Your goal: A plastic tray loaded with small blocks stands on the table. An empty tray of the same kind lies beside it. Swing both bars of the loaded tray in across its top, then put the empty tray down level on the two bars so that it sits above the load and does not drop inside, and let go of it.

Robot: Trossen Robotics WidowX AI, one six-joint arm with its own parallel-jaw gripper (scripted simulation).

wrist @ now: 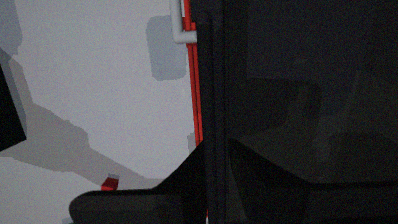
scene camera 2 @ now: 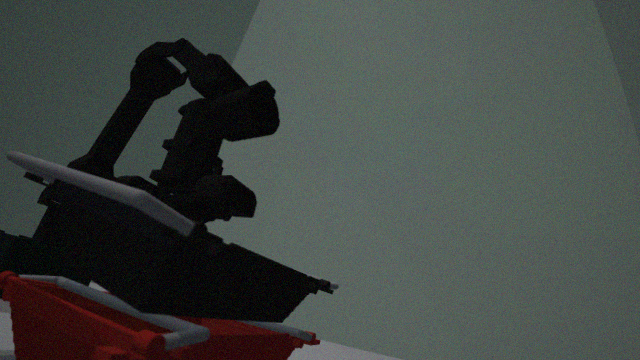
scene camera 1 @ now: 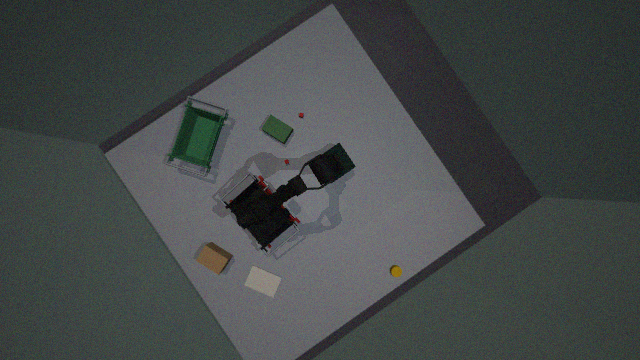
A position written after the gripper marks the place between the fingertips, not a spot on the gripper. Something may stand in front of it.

Observation:
In view: the gripper [wrist: 218,144], a black tray [scene camera 2: 151,266] and a white slab [scene camera 1: 258,279].
The black tray shows as well in the wrist view [wrist: 305,92] and in scene camera 1 [scene camera 1: 265,233]. The wrist view does not show the white slab: it is out of frame. Scene camera 2 misses the white slab: it is out of frame.

